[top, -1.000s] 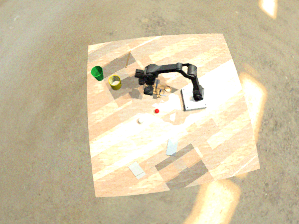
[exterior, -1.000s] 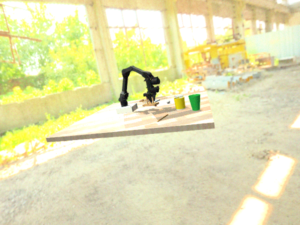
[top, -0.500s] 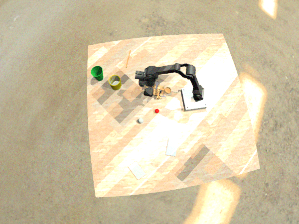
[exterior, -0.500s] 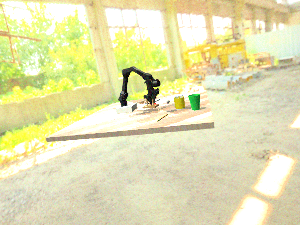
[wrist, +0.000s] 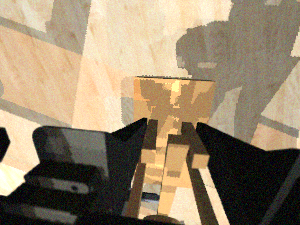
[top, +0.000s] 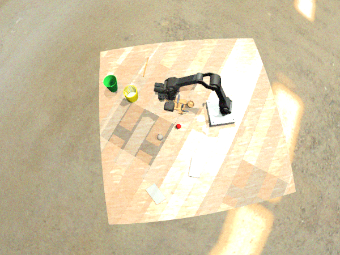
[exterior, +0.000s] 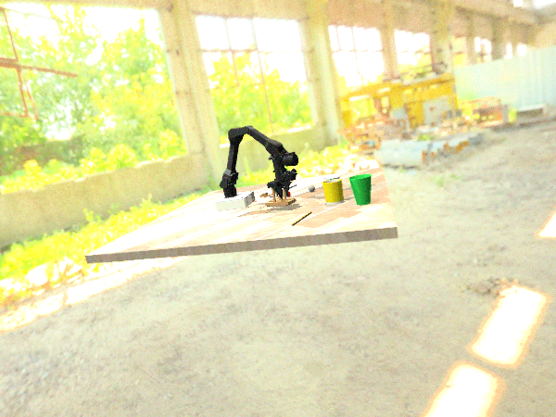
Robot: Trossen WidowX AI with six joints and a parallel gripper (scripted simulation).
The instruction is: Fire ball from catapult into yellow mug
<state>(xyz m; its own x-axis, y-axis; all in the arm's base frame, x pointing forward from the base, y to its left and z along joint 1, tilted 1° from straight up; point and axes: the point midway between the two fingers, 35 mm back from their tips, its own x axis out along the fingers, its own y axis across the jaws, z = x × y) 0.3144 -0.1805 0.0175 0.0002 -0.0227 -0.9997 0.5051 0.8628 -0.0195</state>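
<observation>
My gripper tip is 17 cm to the right of the red ball, 2 cm above it and 1 cm short of it. The rest, counted from my gripper tip: small grey ball: 20 cm to the left, 15 cm ahead, 1 cm below; then yellow mug: 24 cm ahead, 13 cm to the right; then catapult: 5 cm to the left, 5 cm behind, 2 cm above.
</observation>
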